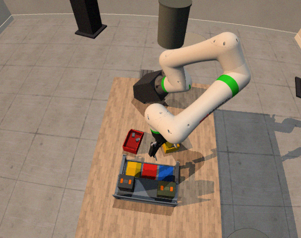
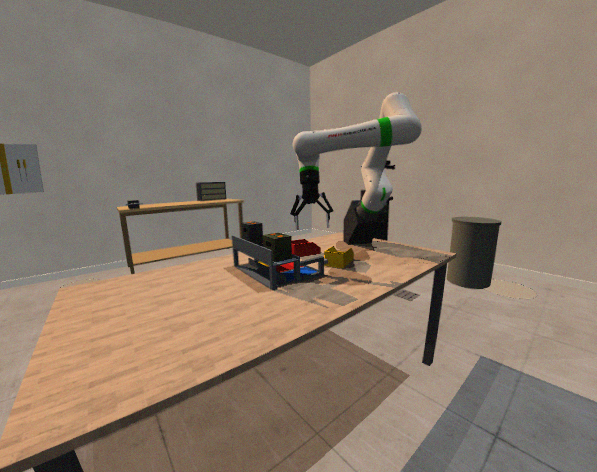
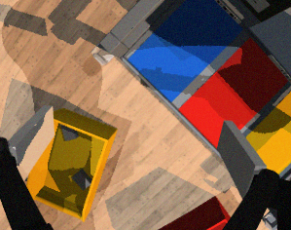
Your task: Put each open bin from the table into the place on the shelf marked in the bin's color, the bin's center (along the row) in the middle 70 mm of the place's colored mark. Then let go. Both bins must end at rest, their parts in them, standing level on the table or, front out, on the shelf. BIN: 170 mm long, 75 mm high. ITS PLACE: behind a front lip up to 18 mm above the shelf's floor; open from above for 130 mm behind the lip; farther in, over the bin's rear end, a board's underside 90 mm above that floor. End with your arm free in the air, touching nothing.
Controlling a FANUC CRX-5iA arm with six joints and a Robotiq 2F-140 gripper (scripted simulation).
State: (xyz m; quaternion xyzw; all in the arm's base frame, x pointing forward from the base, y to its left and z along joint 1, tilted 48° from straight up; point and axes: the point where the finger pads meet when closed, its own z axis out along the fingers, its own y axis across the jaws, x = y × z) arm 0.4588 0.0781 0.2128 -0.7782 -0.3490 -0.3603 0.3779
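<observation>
My hand is 160 mm past the yellow bin, 30 mm to the left of it and 170 mm above it. Round my hand: blue-marked place 110 mm ahead, 60 mm to the left, 200 mm below; olive box 200 mm ahead, 90 mm to the left, 50 mm below; red mark 140 mm ahead, 50 mm to the right, 200 mm below.
</observation>
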